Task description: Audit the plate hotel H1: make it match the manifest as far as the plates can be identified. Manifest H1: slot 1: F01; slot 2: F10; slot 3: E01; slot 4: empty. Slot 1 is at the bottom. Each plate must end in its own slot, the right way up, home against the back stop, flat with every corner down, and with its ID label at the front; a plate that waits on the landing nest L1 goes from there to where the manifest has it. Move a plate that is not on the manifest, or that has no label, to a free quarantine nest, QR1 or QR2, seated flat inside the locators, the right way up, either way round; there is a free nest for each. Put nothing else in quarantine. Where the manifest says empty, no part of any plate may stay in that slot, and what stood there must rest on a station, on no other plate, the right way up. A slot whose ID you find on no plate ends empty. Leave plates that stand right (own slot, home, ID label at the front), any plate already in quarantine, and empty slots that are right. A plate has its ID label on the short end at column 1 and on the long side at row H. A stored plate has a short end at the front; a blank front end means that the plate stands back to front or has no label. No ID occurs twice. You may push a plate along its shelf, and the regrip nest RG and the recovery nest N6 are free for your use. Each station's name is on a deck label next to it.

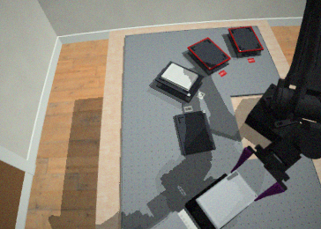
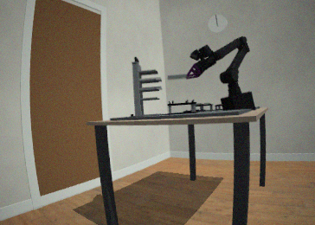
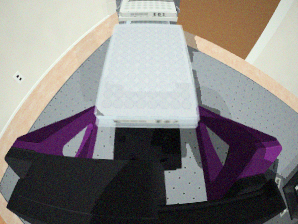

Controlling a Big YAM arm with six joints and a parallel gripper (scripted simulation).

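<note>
Right now the pale plate is 5 cm ahead of my hand and 2 cm to the left of it. From my hand the other things lie so: plate hotel: 27 cm ahead, 12 cm to the left, 6 cm below; H1 deck label: 11 cm ahead, 16 cm to the left, 22 cm below; black nest: 5 cm ahead, 2 cm to the left, 16 cm below.
</note>
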